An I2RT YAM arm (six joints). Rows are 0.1 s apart.
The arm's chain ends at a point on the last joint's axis. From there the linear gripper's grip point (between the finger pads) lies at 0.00 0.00 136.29 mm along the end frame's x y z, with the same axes.
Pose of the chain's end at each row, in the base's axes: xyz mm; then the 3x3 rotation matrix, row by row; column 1 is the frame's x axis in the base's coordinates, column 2 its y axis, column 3 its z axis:
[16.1 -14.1 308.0], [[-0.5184 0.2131 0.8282], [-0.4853 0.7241 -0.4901], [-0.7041 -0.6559 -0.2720]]
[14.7 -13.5 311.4], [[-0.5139 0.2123 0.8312], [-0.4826 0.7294 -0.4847], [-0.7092 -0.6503 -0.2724]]
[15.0 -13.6 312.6], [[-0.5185 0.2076 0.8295], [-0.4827 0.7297 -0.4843], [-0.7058 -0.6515 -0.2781]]
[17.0 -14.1 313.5], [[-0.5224 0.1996 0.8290], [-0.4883 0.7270 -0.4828], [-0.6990 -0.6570 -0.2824]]
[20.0 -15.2 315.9], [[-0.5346 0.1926 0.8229], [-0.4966 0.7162 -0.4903], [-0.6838 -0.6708 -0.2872]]
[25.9 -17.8 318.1], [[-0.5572 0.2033 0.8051], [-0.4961 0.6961 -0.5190], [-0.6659 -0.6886 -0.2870]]
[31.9 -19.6 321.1], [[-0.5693 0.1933 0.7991], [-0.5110 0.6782 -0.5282], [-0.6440 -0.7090 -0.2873]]
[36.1 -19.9 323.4], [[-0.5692 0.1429 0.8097], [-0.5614 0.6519 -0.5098], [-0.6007 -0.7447 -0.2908]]
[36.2 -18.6 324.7], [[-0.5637 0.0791 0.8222], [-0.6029 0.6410 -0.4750], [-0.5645 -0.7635 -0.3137]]
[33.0 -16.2 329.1], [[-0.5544 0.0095 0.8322], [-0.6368 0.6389 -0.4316], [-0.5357 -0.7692 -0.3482]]
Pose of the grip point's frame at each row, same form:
[129.0 -80.9 270.9], [[-0.5184 0.2131 0.8282], [-0.4853 0.7241 -0.4901], [-0.7041 -0.6559 -0.2720]]
[128.0 -79.6 274.3], [[-0.5139 0.2123 0.8312], [-0.4826 0.7294 -0.4847], [-0.7092 -0.6503 -0.2724]]
[128.1 -79.6 274.7], [[-0.5185 0.2076 0.8295], [-0.4827 0.7297 -0.4843], [-0.7058 -0.6515 -0.2781]]
[130.0 -79.9 275.0], [[-0.5224 0.1996 0.8290], [-0.4883 0.7270 -0.4828], [-0.6990 -0.6570 -0.2824]]
[132.2 -82.0 276.8], [[-0.5346 0.1926 0.8229], [-0.4966 0.7162 -0.4903], [-0.6838 -0.6708 -0.2872]]
[135.6 -88.5 279.0], [[-0.5572 0.2033 0.8051], [-0.4961 0.6961 -0.5190], [-0.6659 -0.6886 -0.2870]]
[140.8 -91.6 281.9], [[-0.5693 0.1933 0.7991], [-0.5110 0.6782 -0.5282], [-0.6440 -0.7090 -0.2873]]
[146.5 -89.4 283.8], [[-0.5692 0.1429 0.8097], [-0.5614 0.6519 -0.5098], [-0.6007 -0.7447 -0.2908]]
[148.3 -83.3 281.9], [[-0.5637 0.0791 0.8222], [-0.6029 0.6410 -0.4750], [-0.5645 -0.7635 -0.3137]]
[146.4 -75.0 281.6], [[-0.5544 0.0095 0.8322], [-0.6368 0.6389 -0.4316], [-0.5357 -0.7692 -0.3482]]

